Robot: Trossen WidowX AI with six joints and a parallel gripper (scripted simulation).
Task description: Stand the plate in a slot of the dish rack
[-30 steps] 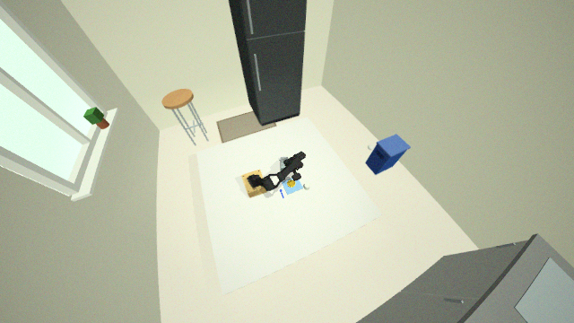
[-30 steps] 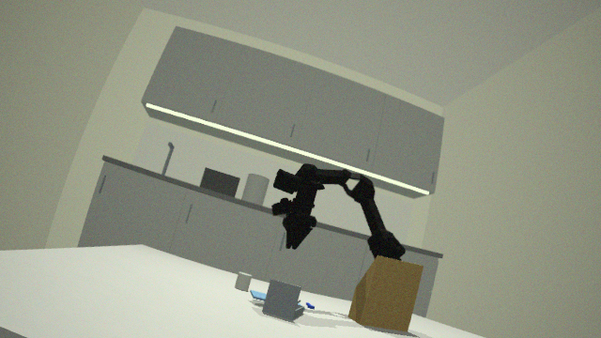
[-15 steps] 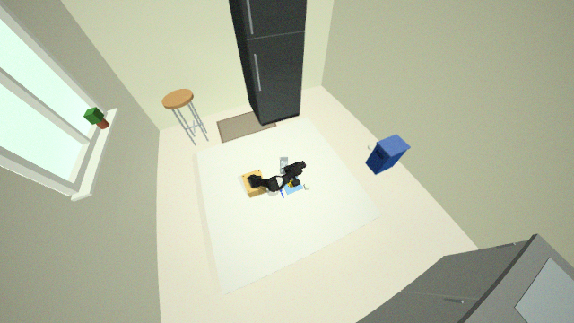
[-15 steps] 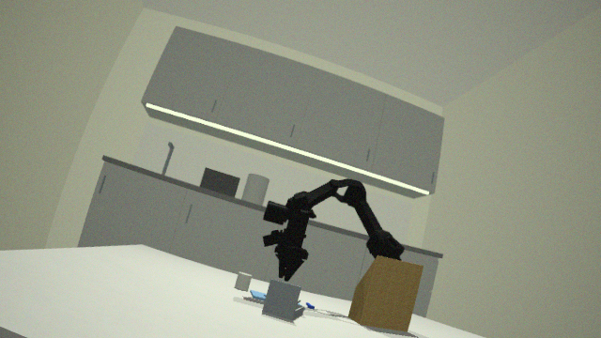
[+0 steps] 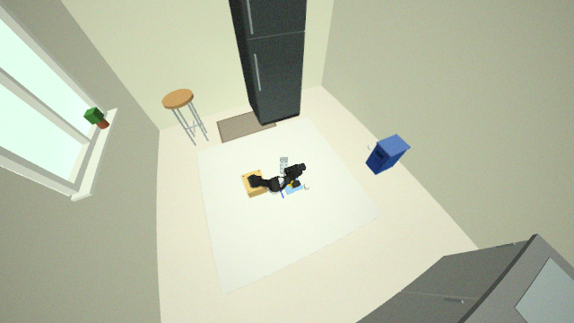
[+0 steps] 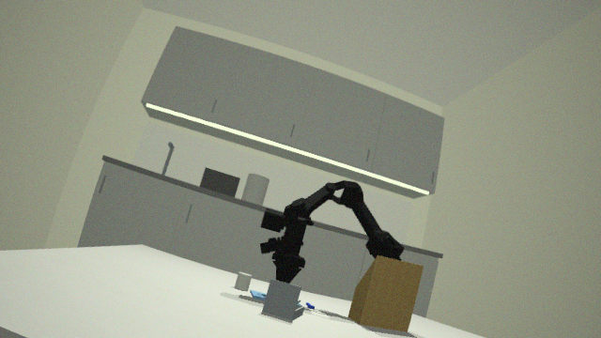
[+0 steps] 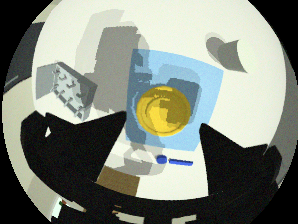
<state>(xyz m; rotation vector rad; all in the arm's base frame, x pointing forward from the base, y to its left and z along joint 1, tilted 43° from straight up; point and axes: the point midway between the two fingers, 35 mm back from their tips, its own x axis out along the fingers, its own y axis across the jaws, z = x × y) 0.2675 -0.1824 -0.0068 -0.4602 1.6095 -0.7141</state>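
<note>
The yellow plate lies 3 cm below my gripper tip. The rest, counted from my gripper tip: small white cup: 9 cm ahead, 10 cm to the right, 2 cm below; blue utensil: 12 cm behind, 3 cm to the right, 4 cm below; grey dish rack: 4 cm ahead, 18 cm to the left, 2 cm below.
</note>
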